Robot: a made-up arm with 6 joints.
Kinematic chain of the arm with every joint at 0, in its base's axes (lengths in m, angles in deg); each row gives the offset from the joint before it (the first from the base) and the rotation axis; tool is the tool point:
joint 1: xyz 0 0 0.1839 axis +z
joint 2: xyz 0 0 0 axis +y
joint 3: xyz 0 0 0.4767 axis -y
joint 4: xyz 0 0 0 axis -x
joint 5: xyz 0.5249 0 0 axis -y
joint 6: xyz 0 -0.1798 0 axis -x
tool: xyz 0 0 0
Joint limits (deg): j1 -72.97..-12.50 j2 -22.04..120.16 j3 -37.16..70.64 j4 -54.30..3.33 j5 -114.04..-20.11 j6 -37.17..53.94
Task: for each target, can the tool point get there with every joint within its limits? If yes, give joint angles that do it. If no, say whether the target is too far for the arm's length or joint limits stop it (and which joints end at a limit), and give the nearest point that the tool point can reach.
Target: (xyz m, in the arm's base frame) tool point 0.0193 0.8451 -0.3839
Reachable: no: joint limits stop it (at a limit: joint 1, joint 2, joint 4) | nearest point -0.1336 0.0781 -0.1978 | short by 0.804 m
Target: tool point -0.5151 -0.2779 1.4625
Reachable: no: too far | nearest point -0.2476 -0.1290 1.1496 | short by 0.438 m
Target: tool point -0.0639 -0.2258 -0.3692
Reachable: yes | joints -66.45 102.18 -9.10 -34.13 -53.26 -17.60
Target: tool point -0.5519 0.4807 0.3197
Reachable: no: joint limits stop it (at a limit: joint 1, joint 2, joint 3, joint 4) | nearest point -0.1379 0.0921 -0.1233 | short by 0.720 m
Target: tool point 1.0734 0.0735 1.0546
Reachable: no: too far | nearest point 0.7046 -0.2637 0.8124 | short by 0.555 m
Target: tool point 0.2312 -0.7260 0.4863
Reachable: yes | joints -60.02 28.42 24.04 -25.34 -106.76 -14.94
